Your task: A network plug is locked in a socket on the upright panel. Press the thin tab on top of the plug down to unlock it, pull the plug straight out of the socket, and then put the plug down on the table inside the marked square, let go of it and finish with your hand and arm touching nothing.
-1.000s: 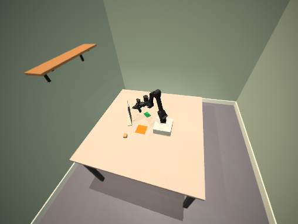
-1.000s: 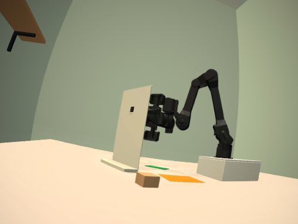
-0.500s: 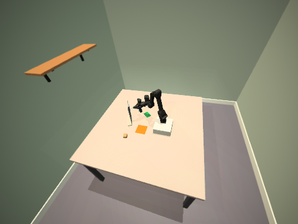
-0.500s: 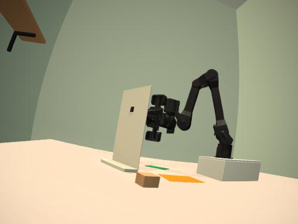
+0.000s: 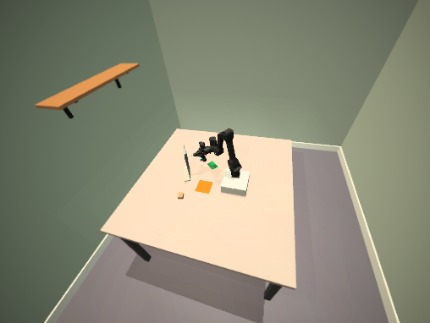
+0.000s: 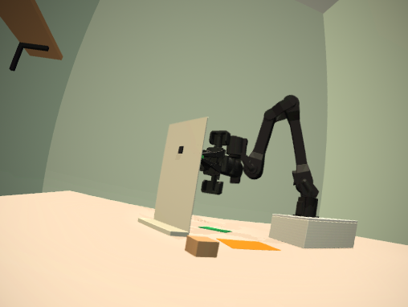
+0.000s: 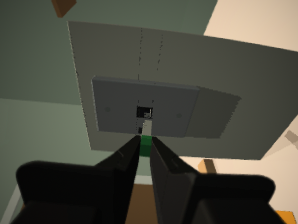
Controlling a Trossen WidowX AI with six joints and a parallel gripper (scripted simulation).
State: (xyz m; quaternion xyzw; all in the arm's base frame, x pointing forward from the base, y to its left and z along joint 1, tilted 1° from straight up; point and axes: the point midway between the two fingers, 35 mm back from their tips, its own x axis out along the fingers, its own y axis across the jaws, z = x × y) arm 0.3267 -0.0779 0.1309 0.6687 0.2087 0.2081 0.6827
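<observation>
Right now my gripper tip is 100 mm past the orange square, 150 mm to the right of it and 200 mm above it. Also, from my gripper tip: beige panel: 60 mm ahead, 30 mm to the left, 80 mm below; network plug: 10 mm ahead; cyan piece: 10 mm behind, 170 mm to the right, 190 mm below.
</observation>
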